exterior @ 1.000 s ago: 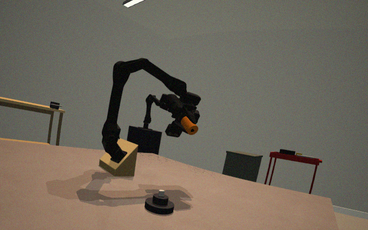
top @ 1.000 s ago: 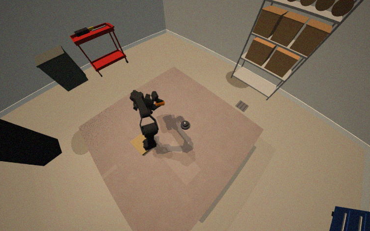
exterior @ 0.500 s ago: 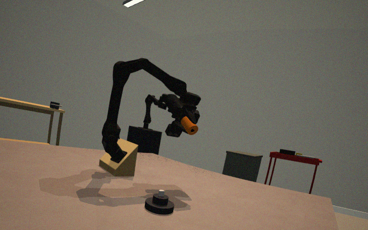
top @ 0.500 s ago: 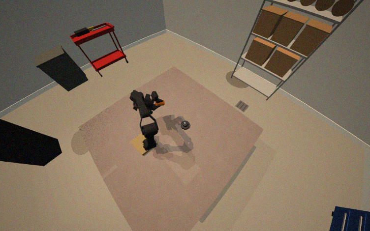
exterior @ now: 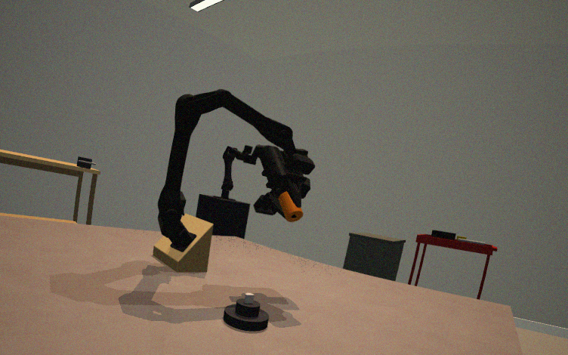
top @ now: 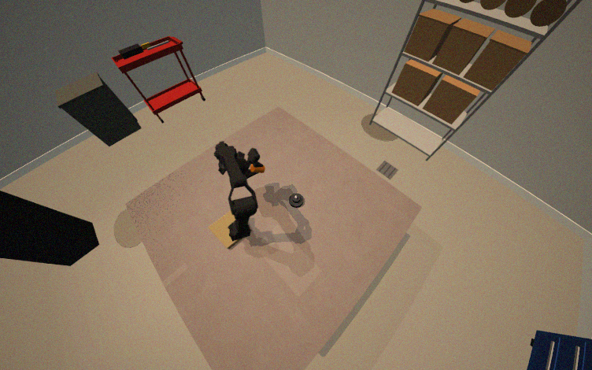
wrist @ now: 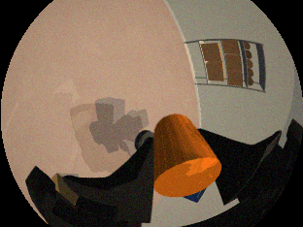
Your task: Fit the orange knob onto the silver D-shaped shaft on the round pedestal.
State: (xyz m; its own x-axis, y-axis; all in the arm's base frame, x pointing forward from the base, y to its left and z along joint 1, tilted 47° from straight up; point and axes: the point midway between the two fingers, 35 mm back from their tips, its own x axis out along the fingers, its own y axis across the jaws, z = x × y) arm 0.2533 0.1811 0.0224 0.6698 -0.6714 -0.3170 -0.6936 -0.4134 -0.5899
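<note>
Now: the orange knob 2 cm behind my gripper tip, 2 cm above it and 1 cm to the left of it. Also, from my gripper tip: round black pedestal (18 cm to the right, 18 cm below, 7 cm ahead).
</note>
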